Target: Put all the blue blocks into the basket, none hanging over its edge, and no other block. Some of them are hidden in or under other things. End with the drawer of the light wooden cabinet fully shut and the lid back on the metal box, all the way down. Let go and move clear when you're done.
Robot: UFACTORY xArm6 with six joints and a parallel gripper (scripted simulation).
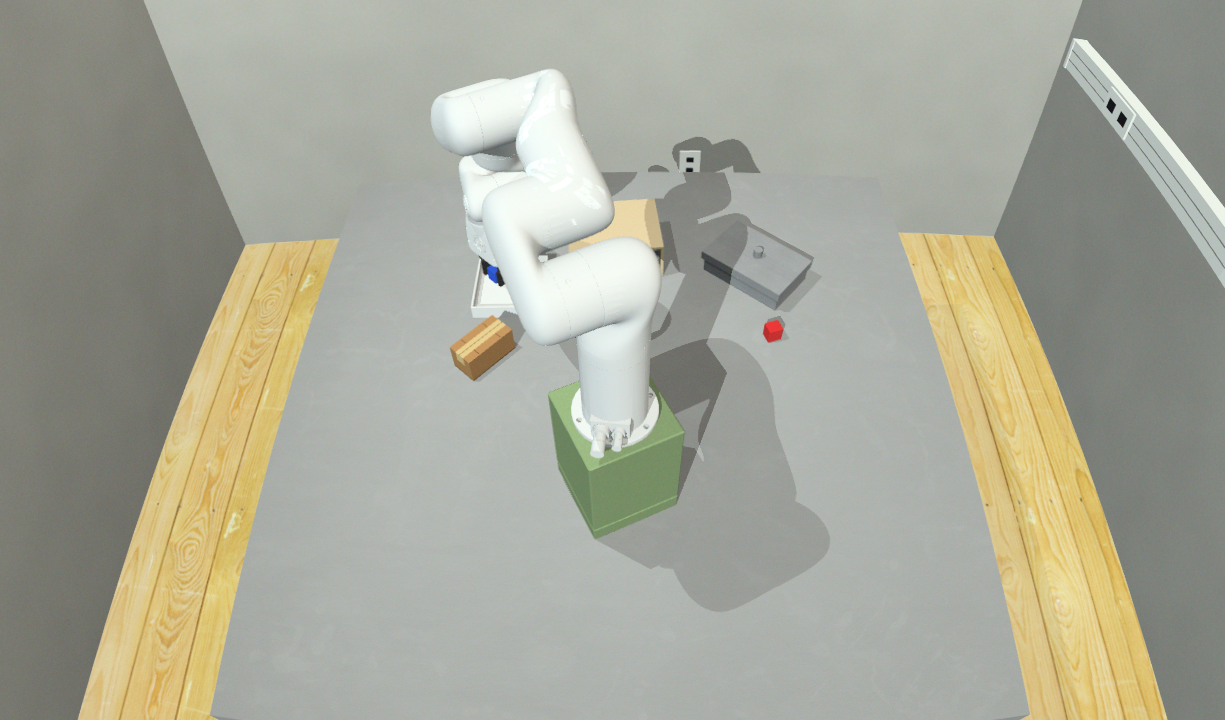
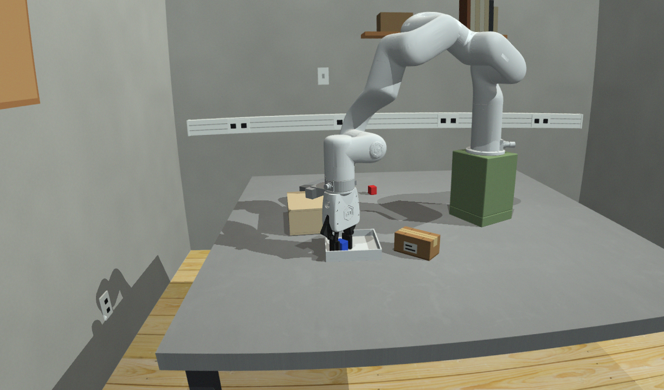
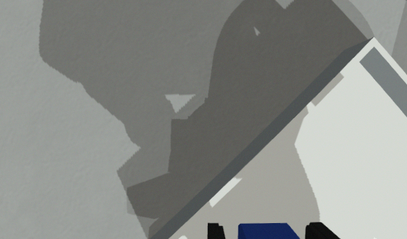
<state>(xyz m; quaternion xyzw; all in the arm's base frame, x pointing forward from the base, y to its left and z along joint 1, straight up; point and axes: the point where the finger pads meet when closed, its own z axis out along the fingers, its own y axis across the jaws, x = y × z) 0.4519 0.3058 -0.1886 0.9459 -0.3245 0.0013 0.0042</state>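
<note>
My gripper is now 30 mm past the white basket, 40 mm to the left of it and 20 mm above it. The rest, counted from my hand: light wooden cabinet (100 mm ahead, 230 mm to the right, 10 mm above); then brown cardboard box (200 mm behind, 20 mm to the right); then dark metal box (80 mm ahead, 530 mm to the right, 10 mm below).
</note>
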